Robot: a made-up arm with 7 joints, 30 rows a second.
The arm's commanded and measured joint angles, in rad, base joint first. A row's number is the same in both.
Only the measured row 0 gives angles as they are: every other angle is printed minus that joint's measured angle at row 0.
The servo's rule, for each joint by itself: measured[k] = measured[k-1] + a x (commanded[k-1-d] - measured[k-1]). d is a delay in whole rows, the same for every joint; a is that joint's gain. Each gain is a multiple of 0.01, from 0.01 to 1. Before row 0 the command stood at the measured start. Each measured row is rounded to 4 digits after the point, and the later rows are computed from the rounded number. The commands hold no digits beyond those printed.
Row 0, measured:
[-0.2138, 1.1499, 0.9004, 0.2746, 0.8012, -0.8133, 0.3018]
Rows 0 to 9, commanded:
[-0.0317, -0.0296, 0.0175, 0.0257, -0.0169, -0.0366, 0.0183]
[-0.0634, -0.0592, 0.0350, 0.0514, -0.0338, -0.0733, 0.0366]
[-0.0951, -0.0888, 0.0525, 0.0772, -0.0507, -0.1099, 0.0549]
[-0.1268, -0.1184, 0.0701, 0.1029, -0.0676, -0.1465, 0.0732]
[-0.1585, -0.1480, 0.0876, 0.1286, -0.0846, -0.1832, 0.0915]
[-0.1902, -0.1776, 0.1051, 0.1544, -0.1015, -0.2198, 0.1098]
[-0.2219, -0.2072, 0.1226, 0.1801, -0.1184, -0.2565, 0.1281]
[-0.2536, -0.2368, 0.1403, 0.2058, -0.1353, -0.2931, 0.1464]
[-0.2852, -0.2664, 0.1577, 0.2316, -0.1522, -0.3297, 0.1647]
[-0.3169, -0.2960, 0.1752, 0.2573, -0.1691, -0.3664, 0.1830]
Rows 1 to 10, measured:
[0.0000, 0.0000, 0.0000, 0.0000, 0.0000, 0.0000, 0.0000]
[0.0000, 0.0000, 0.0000, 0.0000, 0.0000, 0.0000, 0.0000]
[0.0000, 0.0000, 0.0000, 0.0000, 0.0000, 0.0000, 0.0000]
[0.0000, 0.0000, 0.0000, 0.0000, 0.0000, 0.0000, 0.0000]
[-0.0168, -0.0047, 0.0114, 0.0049, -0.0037, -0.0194, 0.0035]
[-0.0415, -0.0134, 0.0267, 0.0137, -0.0103, -0.0480, 0.0098]
[-0.0699, -0.0255, 0.0435, 0.0258, -0.0192, -0.0808, 0.0184]
[-0.1001, -0.0404, 0.0608, 0.0404, -0.0298, -0.1156, 0.0288]
[-0.1311, -0.0576, 0.0782, 0.0572, -0.0419, -0.1514, 0.0407]
[-0.1624, -0.0768, 0.0957, 0.0757, -0.0550, -0.1877, 0.0538]
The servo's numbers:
d 4
a 0.53 0.16 0.65 0.19 0.22 0.53 0.19

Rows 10 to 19, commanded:
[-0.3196, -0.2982, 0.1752, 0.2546, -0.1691, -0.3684, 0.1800]
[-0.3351, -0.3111, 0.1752, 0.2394, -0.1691, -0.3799, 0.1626]
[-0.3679, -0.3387, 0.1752, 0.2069, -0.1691, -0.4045, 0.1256]
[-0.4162, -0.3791, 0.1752, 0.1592, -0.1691, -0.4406, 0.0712]
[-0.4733, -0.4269, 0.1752, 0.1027, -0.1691, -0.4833, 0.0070]
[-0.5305, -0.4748, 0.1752, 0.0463, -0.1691, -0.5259, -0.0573]
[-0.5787, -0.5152, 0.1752, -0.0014, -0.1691, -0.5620, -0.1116]
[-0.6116, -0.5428, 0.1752, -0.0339, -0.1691, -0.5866, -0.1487]
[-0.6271, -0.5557, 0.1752, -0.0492, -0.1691, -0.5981, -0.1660]
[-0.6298, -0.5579, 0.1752, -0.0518, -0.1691, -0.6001, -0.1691]
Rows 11 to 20, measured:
[-0.1939, -0.0977, 0.1132, 0.0955, -0.0689, -0.2242, 0.0679]
[-0.2255, -0.1200, 0.1308, 0.1165, -0.0835, -0.2607, 0.0828]
[-0.2571, -0.1434, 0.1483, 0.1384, -0.0986, -0.2973, 0.0984]
[-0.2888, -0.1678, 0.1658, 0.1610, -0.1141, -0.3339, 0.1145]
[-0.3051, -0.1887, 0.1719, 0.1788, -0.1262, -0.3522, 0.1269]
[-0.3210, -0.2083, 0.1740, 0.1903, -0.1356, -0.3669, 0.1337]
[-0.3459, -0.2292, 0.1748, 0.1935, -0.1430, -0.3868, 0.1322]
[-0.3832, -0.2532, 0.1751, 0.1870, -0.1487, -0.4153, 0.1206]
[-0.4310, -0.2810, 0.1752, 0.1710, -0.1532, -0.4513, 0.0990]
[-0.4837, -0.3120, 0.1752, 0.1473, -0.1567, -0.4908, 0.0693]

